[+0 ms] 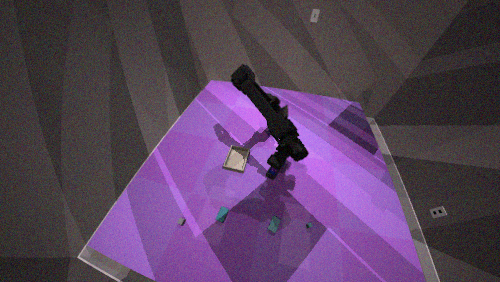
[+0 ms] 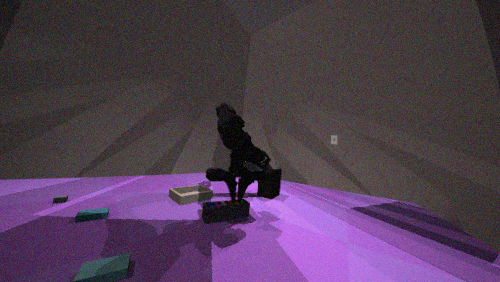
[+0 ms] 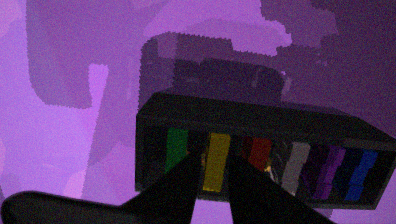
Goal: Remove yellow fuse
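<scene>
The red fuse is 2 cm ahead of my gripper tip, 1 cm to the right of it and 1 cm below it. The rest, counted from my gripper tip: yellow fuse (1 cm below); purple fuse (5 cm ahead, 2 cm to the right, 1 cm below); white fuse (3 cm ahead, 2 cm to the right, 1 cm below).
</scene>
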